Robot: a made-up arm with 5 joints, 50 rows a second.
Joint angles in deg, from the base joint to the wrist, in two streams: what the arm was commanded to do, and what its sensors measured. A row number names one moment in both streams.
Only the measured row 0 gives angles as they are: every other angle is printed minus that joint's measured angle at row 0.
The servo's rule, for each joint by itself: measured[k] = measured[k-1] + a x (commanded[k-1-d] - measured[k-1]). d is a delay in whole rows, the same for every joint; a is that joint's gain. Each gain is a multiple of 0.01, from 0.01 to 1. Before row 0 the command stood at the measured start. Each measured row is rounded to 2 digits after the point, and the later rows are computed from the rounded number. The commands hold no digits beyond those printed.
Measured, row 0:
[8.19, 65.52, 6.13, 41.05, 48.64]
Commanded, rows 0 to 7:
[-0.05, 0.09, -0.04, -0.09, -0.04]
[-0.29, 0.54, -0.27, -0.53, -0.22]
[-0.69, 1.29, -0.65, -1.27, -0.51]
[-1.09, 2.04, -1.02, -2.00, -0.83]
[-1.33, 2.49, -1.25, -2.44, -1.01]
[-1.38, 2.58, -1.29, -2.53, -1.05]
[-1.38, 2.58, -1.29, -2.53, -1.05]
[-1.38, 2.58, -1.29, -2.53, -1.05]
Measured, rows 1 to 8:
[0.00, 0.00, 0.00, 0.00, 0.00]
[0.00, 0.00, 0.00, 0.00, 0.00]
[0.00, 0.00, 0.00, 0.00, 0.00]
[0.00, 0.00, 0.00, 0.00, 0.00]
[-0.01, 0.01, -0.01, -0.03, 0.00]
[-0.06, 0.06, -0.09, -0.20, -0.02]
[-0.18, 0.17, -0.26, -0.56, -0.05]
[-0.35, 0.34, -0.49, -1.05, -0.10]
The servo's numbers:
d 4
a 0.19 0.09 0.30 0.34 0.07

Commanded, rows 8 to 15:
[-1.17, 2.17, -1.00, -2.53, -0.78]
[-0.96, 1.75, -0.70, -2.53, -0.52]
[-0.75, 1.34, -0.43, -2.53, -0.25]
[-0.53, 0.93, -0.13, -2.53, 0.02]
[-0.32, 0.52, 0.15, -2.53, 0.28]
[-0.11, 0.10, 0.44, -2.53, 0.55]
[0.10, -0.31, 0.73, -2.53, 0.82]
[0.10, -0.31, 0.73, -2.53, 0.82]
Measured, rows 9 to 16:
[-0.54, 0.53, -0.72, -1.52, -0.16]
[-0.70, 0.71, -0.89, -1.86, -0.22]
[-0.83, 0.88, -1.01, -2.09, -0.28]
[-0.93, 1.03, -1.09, -2.24, -0.33]
[-0.98, 1.13, -1.06, -2.34, -0.36]
[-0.98, 1.19, -0.95, -2.40, -0.37]
[-0.94, 1.20, -0.79, -2.44, -0.36]
[-0.86, 1.18, -0.59, -2.47, -0.33]

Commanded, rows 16 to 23:
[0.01, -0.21, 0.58, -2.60, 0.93]
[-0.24, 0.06, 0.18, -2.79, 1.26]
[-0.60, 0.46, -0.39, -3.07, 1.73]
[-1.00, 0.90, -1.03, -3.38, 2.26]
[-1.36, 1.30, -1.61, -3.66, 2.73]
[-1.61, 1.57, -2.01, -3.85, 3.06]
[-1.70, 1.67, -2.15, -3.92, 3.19]
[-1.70, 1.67, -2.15, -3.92, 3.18]
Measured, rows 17 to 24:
[-0.76, 1.12, -0.37, -2.49, -0.29]
[-0.64, 1.03, -0.13, -2.50, -0.23]
[-0.50, 0.91, 0.13, -2.51, -0.16]
[-0.39, 0.80, 0.31, -2.52, -0.09]
[-0.31, 0.71, 0.39, -2.55, -0.02]
[-0.30, 0.65, 0.33, -2.63, 0.07]
[-0.36, 0.63, 0.11, -2.78, 0.19]
[-0.48, 0.65, -0.23, -2.98, 0.33]

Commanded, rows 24 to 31:
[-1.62, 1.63, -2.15, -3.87, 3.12]
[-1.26, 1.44, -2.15, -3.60, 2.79]
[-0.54, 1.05, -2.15, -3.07, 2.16]
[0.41, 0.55, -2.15, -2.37, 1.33]
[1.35, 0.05, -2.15, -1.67, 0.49]
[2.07, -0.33, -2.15, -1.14, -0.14]
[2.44, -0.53, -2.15, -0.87, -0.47]
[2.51, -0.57, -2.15, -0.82, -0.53]
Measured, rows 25 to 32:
[-0.65, 0.71, -0.64, -3.21, 0.50]
[-0.83, 0.79, -1.05, -3.43, 0.68]
[-1.00, 0.87, -1.38, -3.60, 0.86]
[-1.13, 0.94, -1.61, -3.71, 1.02]
[-1.22, 1.00, -1.77, -3.76, 1.17]
[-1.23, 1.04, -1.88, -3.71, 1.28]
[-1.10, 1.04, -1.96, -3.49, 1.34]
[-0.81, 1.00, -2.02, -3.11, 1.34]

